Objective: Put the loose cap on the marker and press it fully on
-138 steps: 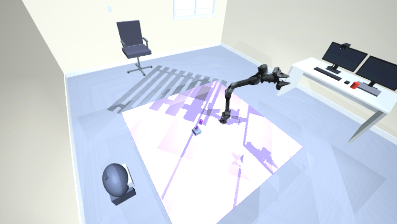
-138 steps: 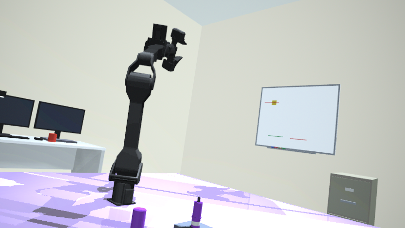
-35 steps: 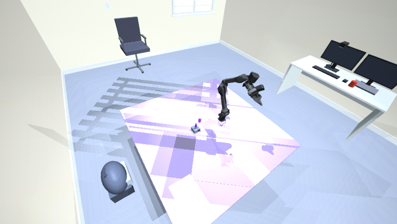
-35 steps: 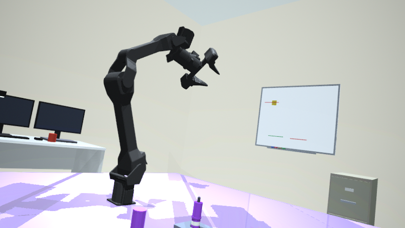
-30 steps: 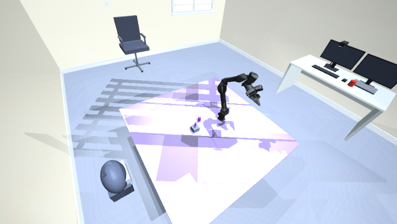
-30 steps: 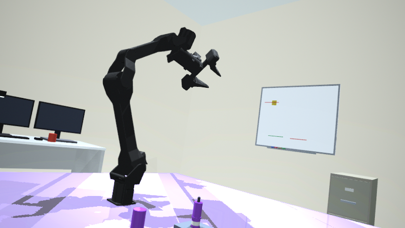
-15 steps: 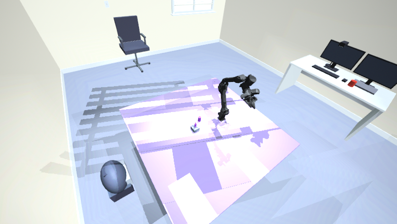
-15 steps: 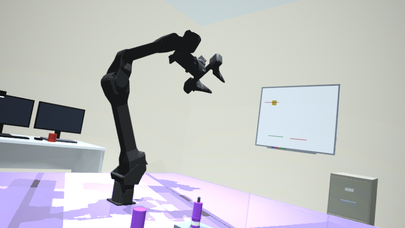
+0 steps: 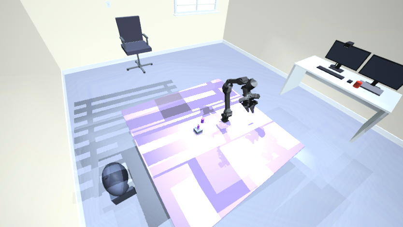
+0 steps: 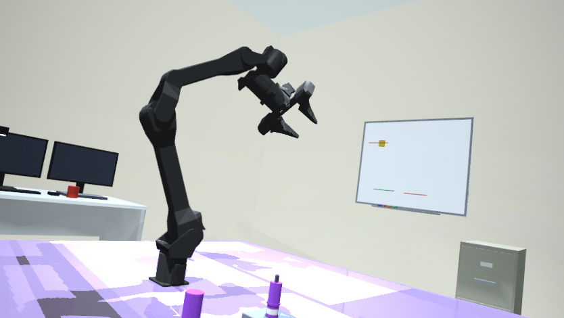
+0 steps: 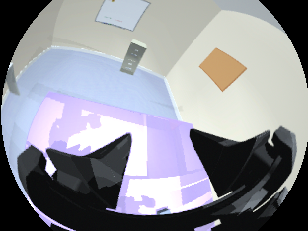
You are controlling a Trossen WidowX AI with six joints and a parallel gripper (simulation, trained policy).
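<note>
Right now my gripper tip is 12 cm short of the purple cap, 38 cm to the left of it and 37 cm above it.
</note>
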